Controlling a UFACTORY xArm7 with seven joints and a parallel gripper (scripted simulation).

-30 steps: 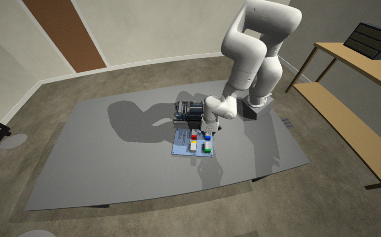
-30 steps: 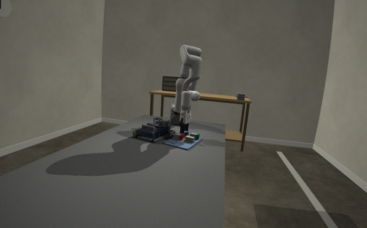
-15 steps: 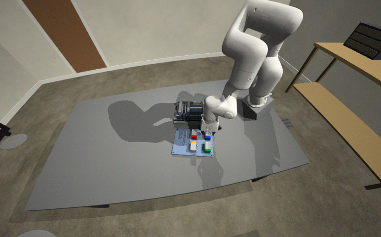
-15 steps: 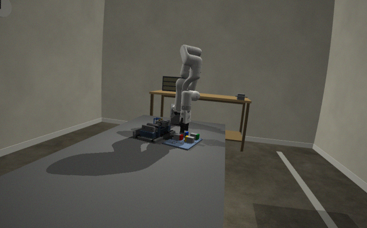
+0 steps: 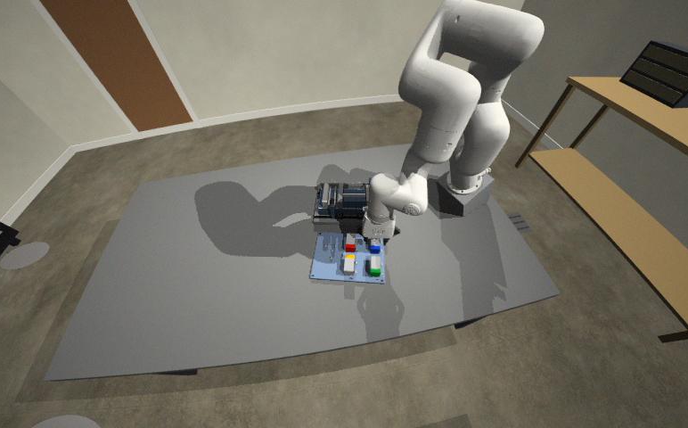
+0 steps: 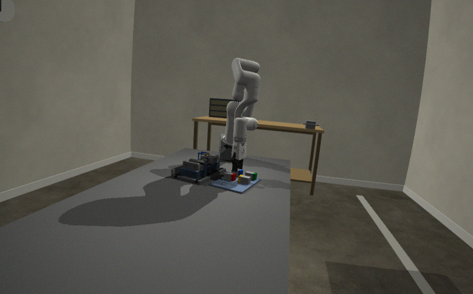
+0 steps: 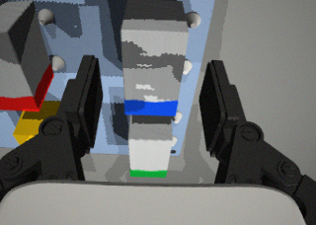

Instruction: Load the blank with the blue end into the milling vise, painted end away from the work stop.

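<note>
My gripper is now 3 cm above the blue-ended blank. Round my hand: yellow-ended blank: 10 cm ahead, 7 cm to the left, 3 cm below; then red-ended blank: 9 cm ahead, 2 cm to the right, 3 cm below; then green-ended blank: 1 cm ahead, 9 cm to the left, 3 cm below.
</note>
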